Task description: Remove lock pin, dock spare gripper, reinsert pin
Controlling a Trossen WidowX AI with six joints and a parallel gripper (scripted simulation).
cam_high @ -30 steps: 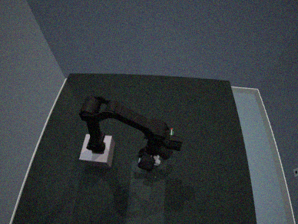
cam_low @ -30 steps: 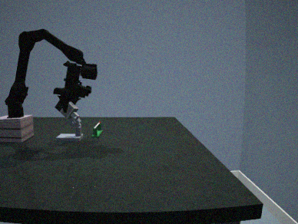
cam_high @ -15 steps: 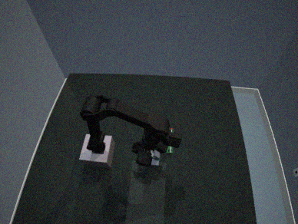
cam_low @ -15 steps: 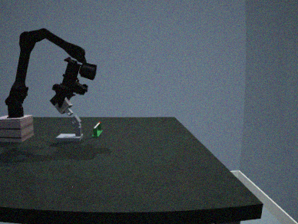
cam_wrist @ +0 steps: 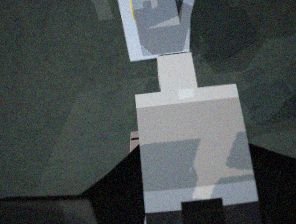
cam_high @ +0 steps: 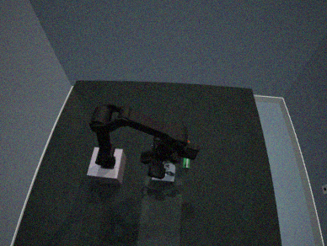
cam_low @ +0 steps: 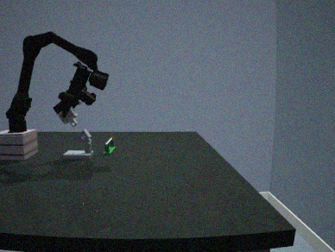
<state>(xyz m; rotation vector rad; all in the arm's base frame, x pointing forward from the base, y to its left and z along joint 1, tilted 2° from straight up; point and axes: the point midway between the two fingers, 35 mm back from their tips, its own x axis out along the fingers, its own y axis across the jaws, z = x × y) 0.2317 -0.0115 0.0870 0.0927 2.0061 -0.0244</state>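
Now: gripper tip 17 cm short of the green rest, 10 cm to the right of it and 14 cm above it. Also, from my gripper tip: grey mount socket (6 cm ahead, 11 cm below); then spare gripper (1 cm ahead, 1 cm above).
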